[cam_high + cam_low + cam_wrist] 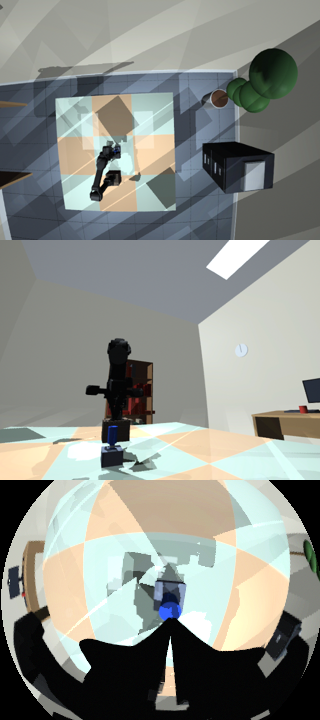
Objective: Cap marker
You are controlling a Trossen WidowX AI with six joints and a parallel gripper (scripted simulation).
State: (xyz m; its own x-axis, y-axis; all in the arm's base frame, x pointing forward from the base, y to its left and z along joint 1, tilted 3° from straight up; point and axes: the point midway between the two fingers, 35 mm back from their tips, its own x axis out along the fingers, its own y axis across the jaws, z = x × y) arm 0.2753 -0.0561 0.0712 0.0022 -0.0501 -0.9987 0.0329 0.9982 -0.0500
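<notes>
Right now my gripper tip is 50 mm above the blue cap. The rest, counted from my gripper tip: dark holder block: 110 mm below.
</notes>
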